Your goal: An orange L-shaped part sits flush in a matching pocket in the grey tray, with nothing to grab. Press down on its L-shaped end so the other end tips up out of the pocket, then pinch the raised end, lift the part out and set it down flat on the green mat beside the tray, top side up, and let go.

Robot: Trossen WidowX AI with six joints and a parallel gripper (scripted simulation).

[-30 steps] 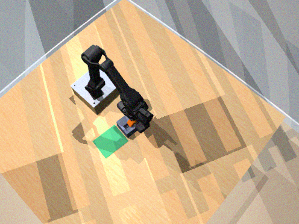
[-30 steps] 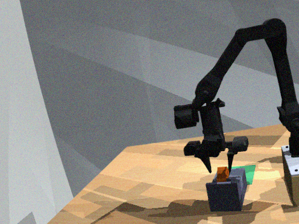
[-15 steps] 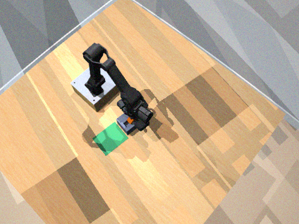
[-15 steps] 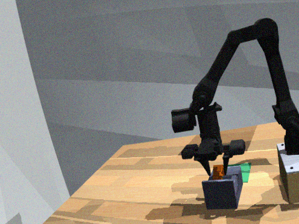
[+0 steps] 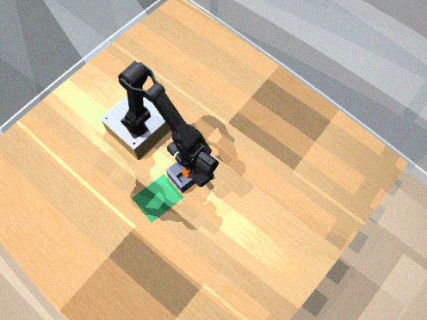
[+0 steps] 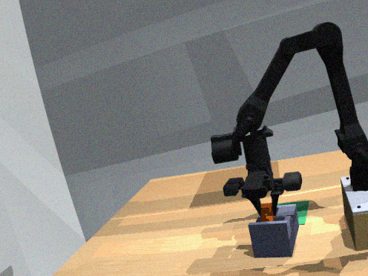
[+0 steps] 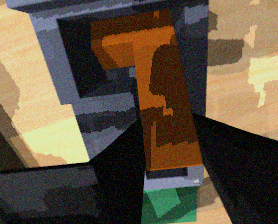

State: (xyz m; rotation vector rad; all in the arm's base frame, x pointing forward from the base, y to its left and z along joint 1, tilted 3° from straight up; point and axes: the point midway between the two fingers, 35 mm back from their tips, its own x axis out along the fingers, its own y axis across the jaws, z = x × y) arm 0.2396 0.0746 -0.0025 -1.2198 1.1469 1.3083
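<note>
Right now the green mat is 1 cm behind my gripper tip, 15 cm to the right of it and 8 cm below it. Also, from my gripper tip: orange L-shaped part 2 cm behind, 3 cm to the left, 3 cm below.
</note>
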